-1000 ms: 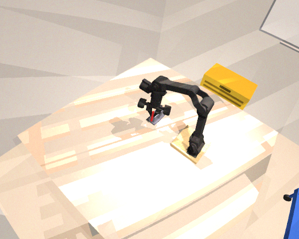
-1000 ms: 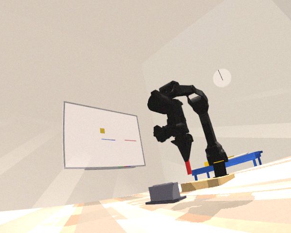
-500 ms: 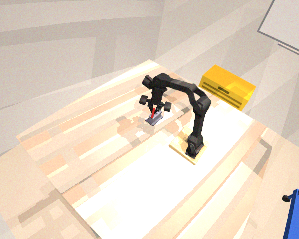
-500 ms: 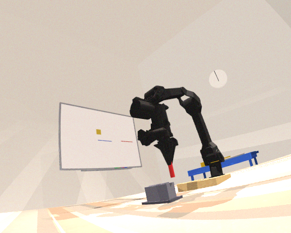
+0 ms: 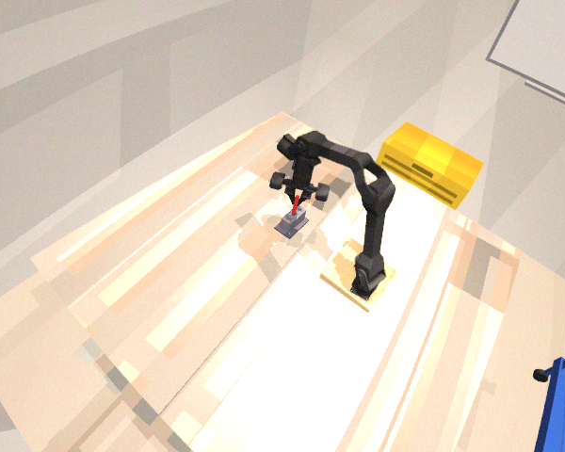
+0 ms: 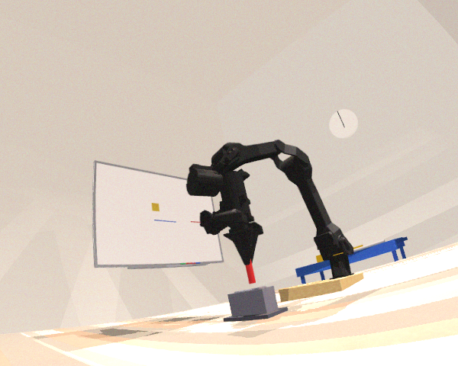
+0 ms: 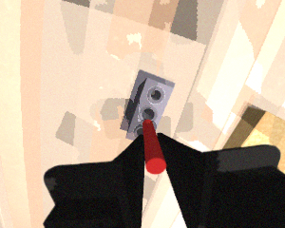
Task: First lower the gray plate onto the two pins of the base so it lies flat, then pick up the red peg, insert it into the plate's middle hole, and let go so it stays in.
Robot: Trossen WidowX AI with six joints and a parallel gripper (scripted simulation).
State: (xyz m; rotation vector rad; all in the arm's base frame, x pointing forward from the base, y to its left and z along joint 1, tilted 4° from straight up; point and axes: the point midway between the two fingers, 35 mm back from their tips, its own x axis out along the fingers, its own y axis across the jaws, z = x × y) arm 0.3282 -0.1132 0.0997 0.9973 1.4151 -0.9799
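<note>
Right now the gray plate is 1 cm to the right of my gripper tip and 7 cm below it. The rest, counted from my gripper tip: dark base: 1 cm to the right, 10 cm below; red peg: right at my gripper tip.
</note>
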